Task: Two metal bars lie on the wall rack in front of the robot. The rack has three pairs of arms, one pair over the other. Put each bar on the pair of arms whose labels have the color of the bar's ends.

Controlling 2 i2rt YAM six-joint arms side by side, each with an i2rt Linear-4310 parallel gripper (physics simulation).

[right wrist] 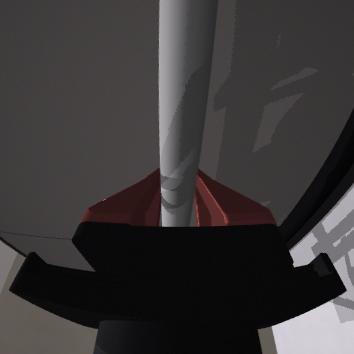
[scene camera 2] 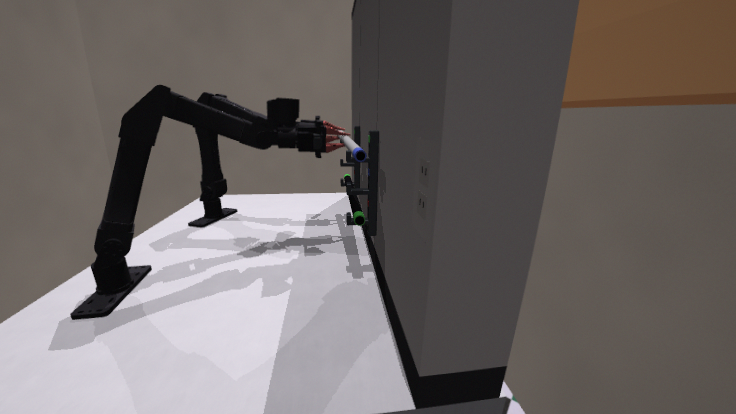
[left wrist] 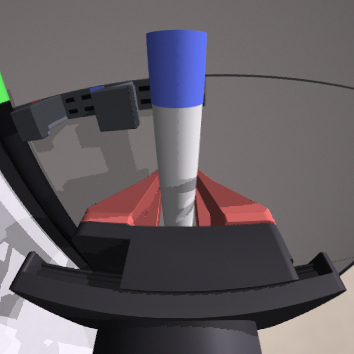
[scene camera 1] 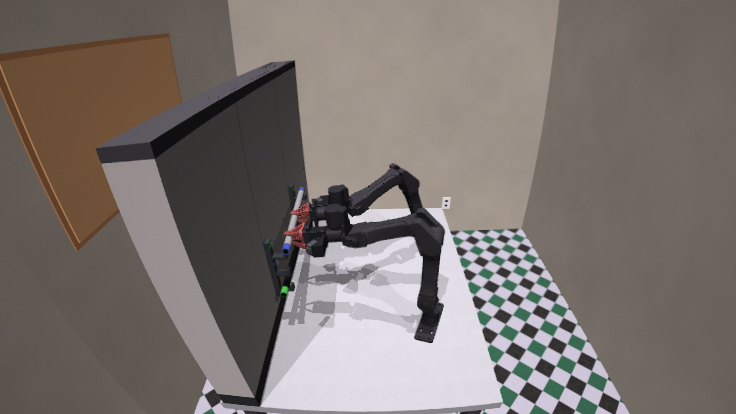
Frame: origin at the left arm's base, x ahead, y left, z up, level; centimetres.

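Seen in the pictures: left gripper, fingertip midpoint: (left wrist: 177,175) (scene camera 1: 284,237); right gripper, fingertip midpoint: (right wrist: 177,174) (scene camera 1: 291,216); left arm's base, origin of the base link: (scene camera 2: 214,218) (scene camera 1: 429,321); right arm's base, origin of the base link: (scene camera 2: 117,290).
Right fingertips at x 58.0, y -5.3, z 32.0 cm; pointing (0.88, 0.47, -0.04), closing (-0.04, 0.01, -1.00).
Offsets run from my right fingertips to a thing's top centre. "pt": to the spot under its first point. Level surfaces: height alone.
A grey bar with blue ends {dx -1.1, dy -1.0, dz +2.9 cm} (scene camera 1: 293,222) (scene camera 2: 351,143) (left wrist: 179,130) (right wrist: 187,75) is held roughly level at the top pair of arms of the dark wall rack (scene camera 1: 269,257) (scene camera 2: 374,180). Whether it touches those arms cannot be told. My left gripper (scene camera 1: 291,233) (left wrist: 177,175) is shut on it nearer its lower end in scene camera 1. My right gripper (scene camera 1: 298,212) (right wrist: 177,174) is shut on it further up. The green label {pt dx +9.9, dy -17.4, dz +1.6 cm} (scene camera 2: 369,138) is at the top, the blue label {pt dx +10.0, dy -18.1, dz -5.8 cm} (scene camera 2: 368,171) in the middle, red lowest. A black bar with green ends (scene camera 1: 284,291) (scene camera 2: 358,218) lies on the bottom arms.
The dark wall panel (scene camera 1: 205,205) (scene camera 2: 411,288) stands directly behind the rack. The white table {dz -32.0 cm} (scene camera 1: 370,360) (scene camera 2: 205,350) lies below both arms. The middle rack arm (scene camera 2: 359,191) sticks out between the two bars. An orange board (scene camera 1: 102,118) hangs beyond the panel.
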